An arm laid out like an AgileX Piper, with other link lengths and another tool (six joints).
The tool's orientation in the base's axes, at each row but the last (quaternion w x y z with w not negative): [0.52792, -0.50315, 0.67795, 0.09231]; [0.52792, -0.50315, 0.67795, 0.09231]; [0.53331, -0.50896, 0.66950, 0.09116]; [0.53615, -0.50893, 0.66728, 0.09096]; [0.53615, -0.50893, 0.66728, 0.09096]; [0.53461, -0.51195, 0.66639, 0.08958]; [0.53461, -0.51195, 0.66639, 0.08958]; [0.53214, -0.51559, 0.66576, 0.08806]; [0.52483, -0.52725, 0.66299, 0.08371]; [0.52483, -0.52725, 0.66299, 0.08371]
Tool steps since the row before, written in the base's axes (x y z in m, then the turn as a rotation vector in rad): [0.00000, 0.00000, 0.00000, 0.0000, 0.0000, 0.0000]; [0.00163, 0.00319, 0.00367, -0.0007, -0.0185, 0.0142]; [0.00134, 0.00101, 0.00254, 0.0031, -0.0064, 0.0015]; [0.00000, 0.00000, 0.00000, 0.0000, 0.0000, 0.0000]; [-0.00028, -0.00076, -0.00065, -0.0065, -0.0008, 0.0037]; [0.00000, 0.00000, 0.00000, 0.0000, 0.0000, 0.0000]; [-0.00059, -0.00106, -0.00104, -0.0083, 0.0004, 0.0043]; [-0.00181, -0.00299, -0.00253, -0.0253, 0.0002, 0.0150]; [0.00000, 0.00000, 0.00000, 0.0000, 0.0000, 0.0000]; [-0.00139, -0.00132, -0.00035, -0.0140, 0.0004, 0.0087]
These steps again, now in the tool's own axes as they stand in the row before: [0.00000, 0.00000, 0.00000, 0.0000, 0.0000, 0.0000]; [-0.00473, -0.00124, 0.00155, -0.0007, -0.0140, -0.0186]; [-0.00252, -0.00164, 0.00045, 0.0028, -0.0060, -0.0030]; [0.00000, 0.00000, 0.00000, 0.0000, 0.0000, 0.0000]; [0.00094, 0.00014, -0.00042, -0.0031, 0.0031, -0.0061]; [0.00000, 0.00000, 0.00000, 0.0000, 0.0000, 0.0000]; [0.00140, 0.00042, -0.00064, -0.0045, 0.0048, -0.0067]; [0.00362, 0.00115, -0.00205, -0.0146, 0.0134, -0.0218]; [0.00000, 0.00000, 0.00000, 0.0000, 0.0000, 0.0000]; [0.00093, 0.00068, -0.00157, -0.0086, 0.0073, -0.0120]
